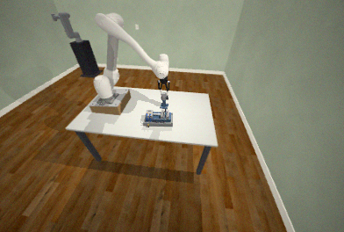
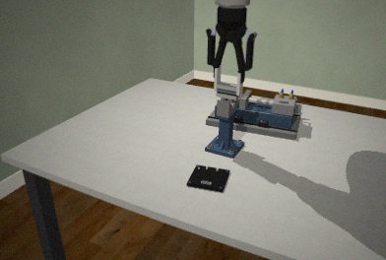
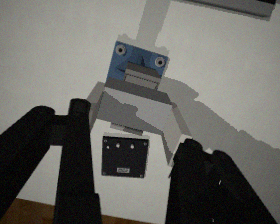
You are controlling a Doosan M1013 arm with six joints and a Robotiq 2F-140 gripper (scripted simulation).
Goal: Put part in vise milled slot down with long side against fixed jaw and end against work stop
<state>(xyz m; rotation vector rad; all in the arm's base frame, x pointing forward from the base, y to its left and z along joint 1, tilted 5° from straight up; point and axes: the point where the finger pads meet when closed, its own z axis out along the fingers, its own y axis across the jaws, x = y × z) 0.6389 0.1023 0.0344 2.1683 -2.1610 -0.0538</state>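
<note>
Right now the part is 30 mm below my hand. Also, from my hand: work stop (40 mm ahead, 170 mm to the right, 120 mm below); then blue foot (200 mm below); then blue v-block stand (150 mm below).
</note>
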